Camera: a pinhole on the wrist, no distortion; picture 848 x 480 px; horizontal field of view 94.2 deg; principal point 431.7 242.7 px. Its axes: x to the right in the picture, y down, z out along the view. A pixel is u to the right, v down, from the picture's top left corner.
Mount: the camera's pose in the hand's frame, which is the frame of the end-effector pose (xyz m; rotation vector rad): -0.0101 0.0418 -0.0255 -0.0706 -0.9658 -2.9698
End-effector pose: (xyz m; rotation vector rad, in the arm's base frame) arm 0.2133 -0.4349 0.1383 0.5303 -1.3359 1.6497
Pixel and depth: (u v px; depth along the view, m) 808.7 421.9 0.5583
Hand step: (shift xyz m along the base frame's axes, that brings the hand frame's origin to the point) -0.0140 -0.7499 -0.2999
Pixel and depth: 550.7 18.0 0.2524
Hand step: -0.2409 -0.1181 -0.1950
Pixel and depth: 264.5 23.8 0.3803
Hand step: -0.4792 -0.0736 -0.0586
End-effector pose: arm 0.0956 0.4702 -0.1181 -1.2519 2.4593 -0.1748
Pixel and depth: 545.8 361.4 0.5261
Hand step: 0.0968 0.2720 -0.4849
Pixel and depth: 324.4 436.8 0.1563
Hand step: -0.0207 0.0185 -0.1635
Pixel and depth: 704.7 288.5 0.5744
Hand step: 0.1506 0.5298 -0.4433
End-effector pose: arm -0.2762 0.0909 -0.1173 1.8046 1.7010 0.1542
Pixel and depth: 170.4 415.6 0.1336
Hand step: 0.1317 0.0413 -0.0790
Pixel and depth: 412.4 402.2 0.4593
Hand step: 0.3696 -0.1261 -0.2840
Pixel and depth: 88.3 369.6 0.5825
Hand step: 0.5450 0.3036 -0.4717
